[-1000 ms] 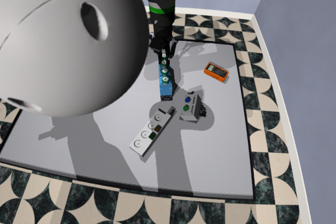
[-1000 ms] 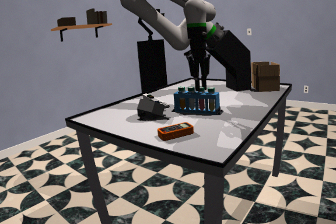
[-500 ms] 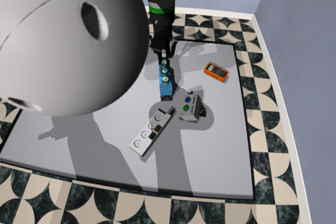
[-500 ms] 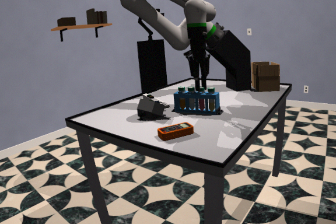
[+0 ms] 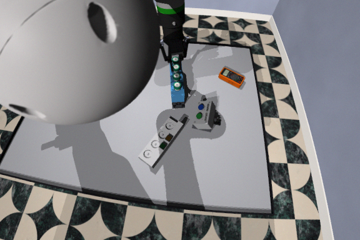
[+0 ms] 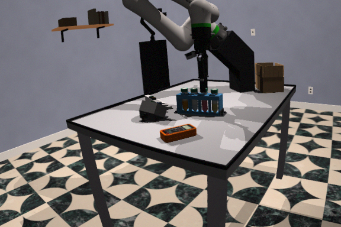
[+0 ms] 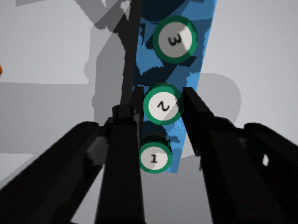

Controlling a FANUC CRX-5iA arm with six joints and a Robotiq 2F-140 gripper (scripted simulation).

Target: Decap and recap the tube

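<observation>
The cap is 3 cm below my hand. From my hand the other things lie so: green ready key 24 cm to the right, 9 cm ahead, 8 cm below; blue cycle key 19 cm to the right, 10 cm ahead, 8 cm below; key housing 22 cm to the right, 11 cm ahead, 9 cm below.
</observation>
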